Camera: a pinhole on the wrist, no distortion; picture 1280 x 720 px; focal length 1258.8 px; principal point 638.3 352.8 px. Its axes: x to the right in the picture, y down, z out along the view. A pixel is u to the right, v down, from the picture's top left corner.
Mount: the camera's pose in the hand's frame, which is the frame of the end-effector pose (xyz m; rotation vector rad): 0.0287 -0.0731 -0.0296 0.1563 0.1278 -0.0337
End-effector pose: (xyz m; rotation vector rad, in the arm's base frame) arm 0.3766 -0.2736 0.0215 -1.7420 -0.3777 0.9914
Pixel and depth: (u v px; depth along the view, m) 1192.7 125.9 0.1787
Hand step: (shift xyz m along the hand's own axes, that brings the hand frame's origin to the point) 0.1275 -0.1349 0.1303
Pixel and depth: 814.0 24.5 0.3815
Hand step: 0.1246 -0.2326 0.3220
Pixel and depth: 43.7 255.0 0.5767
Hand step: -0.1716 -0.2017 0.5638
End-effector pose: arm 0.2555 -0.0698 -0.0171 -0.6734 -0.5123 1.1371
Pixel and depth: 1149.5 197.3 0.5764
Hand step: 0.3293 -0.2396 0.4939
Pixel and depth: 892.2 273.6 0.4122
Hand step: 0.1612 -0.1655 0.3595
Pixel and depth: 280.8 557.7 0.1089
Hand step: 0.0123 -0.0720 0.0838
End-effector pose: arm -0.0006 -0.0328 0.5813 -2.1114 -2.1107 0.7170
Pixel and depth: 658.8 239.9 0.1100
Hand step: 0.0437 -0.1002 0.0764
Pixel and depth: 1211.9 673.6 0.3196
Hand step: 0.2163 -0.0464 0.2771
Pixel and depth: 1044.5 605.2 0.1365
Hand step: 0.0905 -0.0686 0.1026
